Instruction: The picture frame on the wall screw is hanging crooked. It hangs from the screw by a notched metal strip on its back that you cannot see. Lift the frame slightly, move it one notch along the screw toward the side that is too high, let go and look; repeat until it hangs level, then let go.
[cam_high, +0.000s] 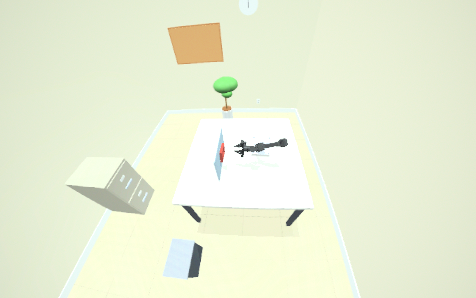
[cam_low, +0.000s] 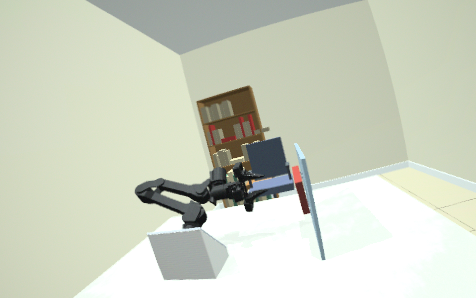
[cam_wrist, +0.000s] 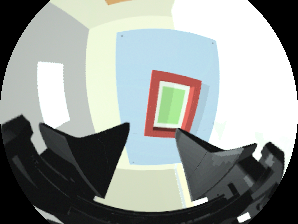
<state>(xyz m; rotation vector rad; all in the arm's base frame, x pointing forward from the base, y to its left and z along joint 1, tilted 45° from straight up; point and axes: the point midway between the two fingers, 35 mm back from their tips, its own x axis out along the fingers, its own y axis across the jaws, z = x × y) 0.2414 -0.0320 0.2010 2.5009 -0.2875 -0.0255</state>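
Now: the picture frame 130 mm ahead of my gripper tip, 50 mm below it and 10 mm to the right of it. Also, from my gripper tip: wall panel 140 mm ahead, 60 mm below.
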